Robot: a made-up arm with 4 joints. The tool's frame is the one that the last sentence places.
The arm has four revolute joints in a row. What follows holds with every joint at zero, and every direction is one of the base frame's.
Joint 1 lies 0.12 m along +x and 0.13 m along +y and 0.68 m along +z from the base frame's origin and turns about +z.
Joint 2 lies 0.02 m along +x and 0.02 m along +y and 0.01 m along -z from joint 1 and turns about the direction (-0.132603, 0.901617, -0.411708).
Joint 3 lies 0.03 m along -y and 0.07 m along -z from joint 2 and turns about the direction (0.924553, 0.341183, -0.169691).
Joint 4 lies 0.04 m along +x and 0.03 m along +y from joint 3 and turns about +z.
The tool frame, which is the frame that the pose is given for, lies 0.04 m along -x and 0.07 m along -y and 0.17 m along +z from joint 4; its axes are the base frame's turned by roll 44.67, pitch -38.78 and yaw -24.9 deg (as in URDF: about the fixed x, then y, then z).
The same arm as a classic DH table. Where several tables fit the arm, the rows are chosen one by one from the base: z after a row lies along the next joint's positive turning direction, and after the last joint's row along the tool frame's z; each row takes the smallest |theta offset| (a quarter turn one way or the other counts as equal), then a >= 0, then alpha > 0; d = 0 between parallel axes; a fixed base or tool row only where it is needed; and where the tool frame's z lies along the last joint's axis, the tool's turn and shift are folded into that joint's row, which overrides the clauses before.
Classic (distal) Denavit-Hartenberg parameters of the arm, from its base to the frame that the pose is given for. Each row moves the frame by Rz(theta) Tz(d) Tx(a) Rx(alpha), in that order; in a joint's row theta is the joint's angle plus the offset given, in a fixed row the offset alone. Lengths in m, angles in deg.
base (fixed): theta_offset 47.29, d 0, a 0.1769, alpha 0
joint 1: theta_offset -38.92, d 0.6776, a 0.0227, alpha -114.31
joint 2: theta_offset -85.79, d 0.02, a -0.0761, alpha -75.23
joint 3: theta_offset -67.25, d 0.0499, a 0.0143, alpha -99.77
joint 4: theta_offset 12.49, d 0.1306, a -0.0372, alpha -56.33
tool (fixed): theta_offset -131.19, d 0.0859, a 0, alpha 0

